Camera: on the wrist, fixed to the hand. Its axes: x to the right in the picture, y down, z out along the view.
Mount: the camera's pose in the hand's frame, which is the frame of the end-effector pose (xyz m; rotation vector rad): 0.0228 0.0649 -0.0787 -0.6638 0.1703 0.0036
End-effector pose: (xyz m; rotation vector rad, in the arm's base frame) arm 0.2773 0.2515 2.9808 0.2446 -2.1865 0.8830
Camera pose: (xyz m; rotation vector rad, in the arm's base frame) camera 0.2793 0.3540 3.0010 -0.1544 -2.1849 0.1371
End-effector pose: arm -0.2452 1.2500 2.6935 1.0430 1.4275 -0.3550
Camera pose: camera -0.2417 1.3530 2.7112 0.5374 1.5400 0.2146
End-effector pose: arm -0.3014 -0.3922 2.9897 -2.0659 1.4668 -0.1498
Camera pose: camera -0.3788 -0.4579 3.0145 2.5549 -1.7515 -0.1929
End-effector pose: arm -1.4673 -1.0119 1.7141 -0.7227 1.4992 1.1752
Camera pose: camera -1.5598 -1.0604 1.7092 -1.2869 1.2338 1.6694
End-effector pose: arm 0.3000 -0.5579 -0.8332 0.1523 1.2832 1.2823
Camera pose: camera 0.1955 -0.5588 -0.8309 -0.4326 0.9327 1.6830
